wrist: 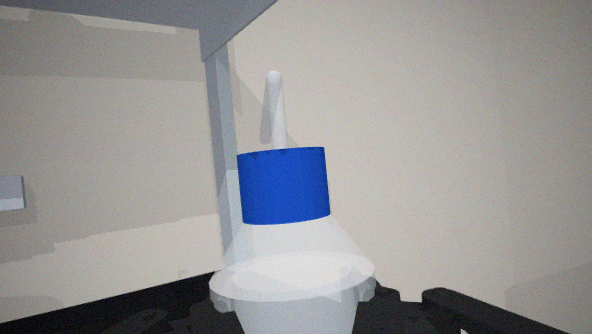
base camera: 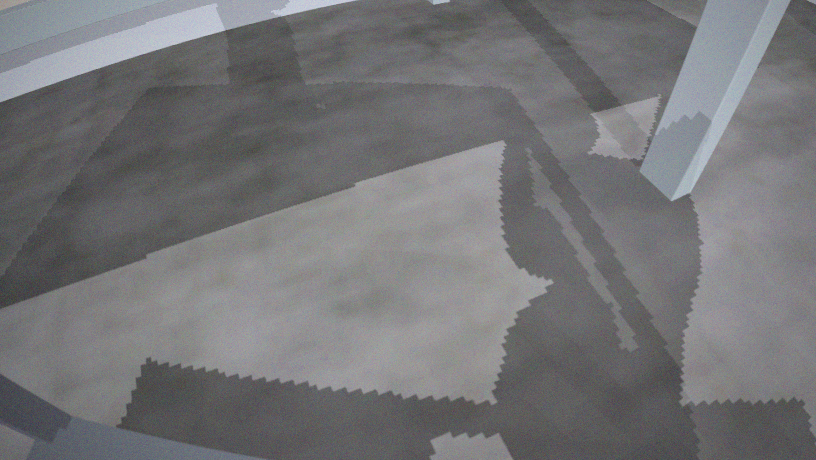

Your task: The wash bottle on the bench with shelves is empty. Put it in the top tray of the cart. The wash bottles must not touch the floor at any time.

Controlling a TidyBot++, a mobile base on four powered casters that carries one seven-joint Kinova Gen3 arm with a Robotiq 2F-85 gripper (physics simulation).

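Frame: origin at the arm's base, x left, y back, z up, level; millimetres.
Where they show: gripper, fingertip midpoint: (wrist: 293, 291).
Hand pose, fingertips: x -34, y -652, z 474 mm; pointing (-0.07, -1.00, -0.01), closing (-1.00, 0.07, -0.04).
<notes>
Each offset is from my fingertips to the top centre of the thing. "spot": to the spot under its first point. Level surfaces: height alone.
The wash bottle @(dx +3, dy +23, dz +93 mm) (wrist: 284, 186) has a translucent white body, a blue cap and a white nozzle that points up. It stands about upright in the wrist view, with a slight tilt. My gripper (wrist: 293, 291) is shut on the bottle's body, with a dark finger on each side below the shoulder. The bottle's base is hidden, so I cannot tell whether it touches the bench. The black bench top @(dz -109 mm) (wrist: 125, 306) shows behind the bottle at the lower left. The cart and its top tray do not show in either view.
A grey shelf (wrist: 125, 11) overhangs at the upper left, on a pale post (wrist: 220, 125) close behind the bottle's left side. A beige wall (wrist: 450, 125) is behind. In the base camera, a pale leg @(spot: dx -223, dy +149, dz -749 mm) (base camera: 698, 108) stands on the grey floor @(dz -871 mm) (base camera: 320, 297) at the right.
</notes>
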